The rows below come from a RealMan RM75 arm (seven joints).
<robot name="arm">
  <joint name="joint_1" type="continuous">
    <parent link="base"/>
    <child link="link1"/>
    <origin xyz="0 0 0.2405" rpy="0 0 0"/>
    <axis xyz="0 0 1"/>
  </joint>
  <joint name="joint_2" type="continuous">
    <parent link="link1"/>
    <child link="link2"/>
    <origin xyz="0 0 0" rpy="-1.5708 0 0"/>
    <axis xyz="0 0 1"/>
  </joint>
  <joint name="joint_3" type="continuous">
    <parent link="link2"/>
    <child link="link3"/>
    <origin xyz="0 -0.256 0" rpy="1.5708 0 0"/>
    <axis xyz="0 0 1"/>
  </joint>
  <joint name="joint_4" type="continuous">
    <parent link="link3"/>
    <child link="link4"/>
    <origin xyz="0 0 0" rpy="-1.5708 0 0"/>
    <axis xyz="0 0 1"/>
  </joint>
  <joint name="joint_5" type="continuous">
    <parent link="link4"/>
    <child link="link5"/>
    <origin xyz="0 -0.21 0" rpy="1.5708 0 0"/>
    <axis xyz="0 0 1"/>
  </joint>
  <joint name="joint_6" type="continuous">
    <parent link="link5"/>
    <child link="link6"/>
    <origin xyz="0 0 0" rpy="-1.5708 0 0"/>
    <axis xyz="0 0 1"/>
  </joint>
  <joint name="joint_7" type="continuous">
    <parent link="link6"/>
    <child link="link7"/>
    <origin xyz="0 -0.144 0" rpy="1.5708 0 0"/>
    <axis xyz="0 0 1"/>
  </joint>
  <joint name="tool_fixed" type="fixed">
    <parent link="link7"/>
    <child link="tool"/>
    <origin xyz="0 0 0" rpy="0 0 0"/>
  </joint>
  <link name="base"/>
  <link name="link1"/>
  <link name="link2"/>
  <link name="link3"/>
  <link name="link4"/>
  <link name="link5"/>
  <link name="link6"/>
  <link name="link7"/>
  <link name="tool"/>
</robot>
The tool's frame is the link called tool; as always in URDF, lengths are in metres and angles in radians. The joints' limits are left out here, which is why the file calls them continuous.
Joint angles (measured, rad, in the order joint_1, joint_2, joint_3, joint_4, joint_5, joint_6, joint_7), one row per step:
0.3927, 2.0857, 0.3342, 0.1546, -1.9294, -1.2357, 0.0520
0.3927, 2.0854, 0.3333, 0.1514, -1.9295, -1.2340, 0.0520
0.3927, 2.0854, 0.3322, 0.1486, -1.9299, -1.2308, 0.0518
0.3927, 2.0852, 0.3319, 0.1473, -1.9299, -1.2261, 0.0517
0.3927, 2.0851, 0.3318, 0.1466, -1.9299, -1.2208, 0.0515
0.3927, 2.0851, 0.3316, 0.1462, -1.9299, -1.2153, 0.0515
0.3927, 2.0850, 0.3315, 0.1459, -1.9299, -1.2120, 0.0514
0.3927, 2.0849, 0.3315, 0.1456, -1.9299, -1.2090, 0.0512
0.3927, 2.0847, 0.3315, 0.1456, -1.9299, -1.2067, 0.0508
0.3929, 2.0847, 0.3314, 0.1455, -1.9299, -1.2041, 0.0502
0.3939, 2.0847, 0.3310, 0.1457, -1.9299, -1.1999, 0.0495
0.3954, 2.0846, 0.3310, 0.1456, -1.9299, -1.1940, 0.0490
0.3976, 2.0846, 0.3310, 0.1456, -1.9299, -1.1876, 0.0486
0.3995, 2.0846, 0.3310, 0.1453, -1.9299, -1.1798, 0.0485
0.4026, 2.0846, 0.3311, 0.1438, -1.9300, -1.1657, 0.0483
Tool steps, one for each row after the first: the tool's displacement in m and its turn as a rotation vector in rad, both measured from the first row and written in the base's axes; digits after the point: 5 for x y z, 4 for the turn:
0.00088, -0.00003, 0.00037, -0.0009, -0.0040, -0.0018
0.00175, -0.00011, 0.00037, -0.0032, -0.0082, -0.0043
0.00261, -0.00009, 0.00024, -0.0057, -0.0110, -0.0082
0.00340, -0.00007, -0.00005, -0.0085, -0.0134, -0.0125
0.00412, -0.00007, -0.00047, -0.0116, -0.0152, -0.0169
0.00460, -0.00006, -0.00066, -0.0134, -0.0166, -0.0195
0.00504, -0.00005, -0.00081, -0.0149, -0.0179, -0.0219
0.00537, -0.00003, -0.00091, -0.0160, -0.0191, -0.0237
0.00563, 0.00003, -0.00112, -0.0174, -0.0205, -0.0254
0.00577, 0.00034, -0.00155, -0.0200, -0.0222, -0.0273
0.00607, 0.00085, -0.00197, -0.0231, -0.0245, -0.0304
0.00617, 0.00158, -0.00249, -0.0265, -0.0265, -0.0332
0.00660, 0.00221, -0.00307, -0.0307, -0.0290, -0.0375
0.00766, 0.00320, -0.00395, -0.0380, -0.0343, -0.0460

